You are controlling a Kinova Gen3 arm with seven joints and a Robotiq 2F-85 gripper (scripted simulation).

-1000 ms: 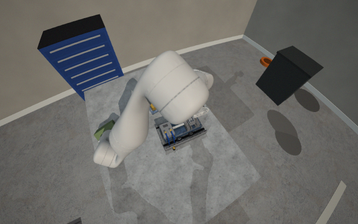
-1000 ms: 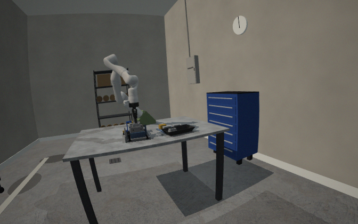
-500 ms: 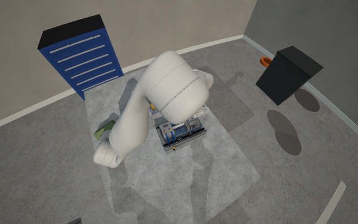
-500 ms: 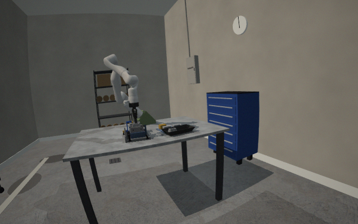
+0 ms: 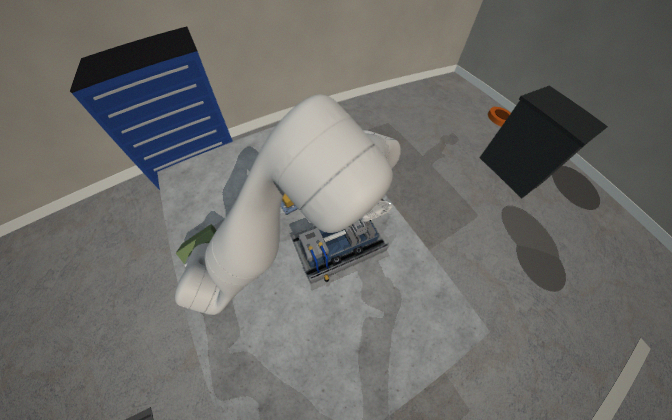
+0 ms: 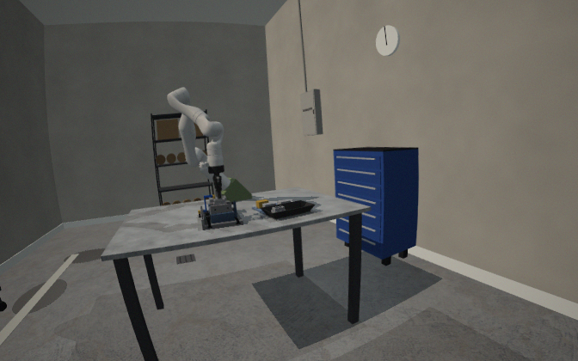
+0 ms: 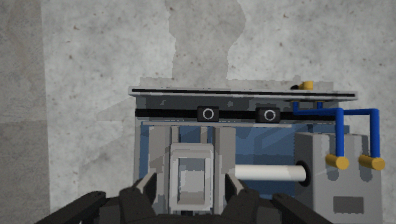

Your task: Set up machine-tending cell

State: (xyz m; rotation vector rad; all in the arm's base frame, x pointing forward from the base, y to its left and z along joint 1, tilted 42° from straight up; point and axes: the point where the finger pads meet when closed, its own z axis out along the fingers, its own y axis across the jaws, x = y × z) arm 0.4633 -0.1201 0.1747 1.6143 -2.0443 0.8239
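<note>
The white rod lies 80 mm behind my hand, 60 mm below it and 20 mm to the left of it. Also, from my hand: brass blank (280 mm to the left, 110 mm below, 110 mm behind); then vise (100 mm below, 60 mm behind, 20 mm to the left).
</note>
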